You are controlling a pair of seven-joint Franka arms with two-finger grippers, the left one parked.
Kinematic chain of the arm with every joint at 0, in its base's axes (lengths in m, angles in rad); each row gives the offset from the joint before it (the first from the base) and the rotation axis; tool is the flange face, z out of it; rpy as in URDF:
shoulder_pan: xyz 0 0 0.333 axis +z
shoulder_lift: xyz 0 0 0 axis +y
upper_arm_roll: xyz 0 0 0.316 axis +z
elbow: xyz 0.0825 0 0 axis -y
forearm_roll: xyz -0.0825 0 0.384 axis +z
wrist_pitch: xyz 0 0 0 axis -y
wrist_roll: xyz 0.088 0 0 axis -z
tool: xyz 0 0 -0.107 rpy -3.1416 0 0
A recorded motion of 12 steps. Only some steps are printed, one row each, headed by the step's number.
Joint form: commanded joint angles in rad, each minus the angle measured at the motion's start. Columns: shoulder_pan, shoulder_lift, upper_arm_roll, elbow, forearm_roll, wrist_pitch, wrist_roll.
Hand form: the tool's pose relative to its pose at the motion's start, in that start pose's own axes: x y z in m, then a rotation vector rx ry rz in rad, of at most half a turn. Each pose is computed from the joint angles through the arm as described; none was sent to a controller.
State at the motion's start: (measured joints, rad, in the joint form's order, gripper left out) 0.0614 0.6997 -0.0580 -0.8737 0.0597 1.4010 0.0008
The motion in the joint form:
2: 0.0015 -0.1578 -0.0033 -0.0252 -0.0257 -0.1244 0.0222
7: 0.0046 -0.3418 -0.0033 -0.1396 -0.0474 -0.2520 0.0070
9: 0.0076 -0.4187 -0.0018 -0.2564 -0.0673 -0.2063 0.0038
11: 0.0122 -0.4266 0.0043 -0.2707 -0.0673 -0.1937 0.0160
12: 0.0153 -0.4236 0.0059 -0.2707 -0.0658 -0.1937 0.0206
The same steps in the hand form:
2: -0.0609 0.0034 -0.0810 -0.0195 0.0084 0.0276
7: -0.1331 0.0066 -0.1299 -0.0302 -0.0499 0.0190
9: -0.1472 0.0088 -0.1270 -0.0444 -0.0442 0.0192
11: -0.1476 0.0033 -0.1261 -0.0446 -0.0378 0.0206
12: -0.1464 0.0005 -0.1244 -0.0439 -0.0408 0.0201

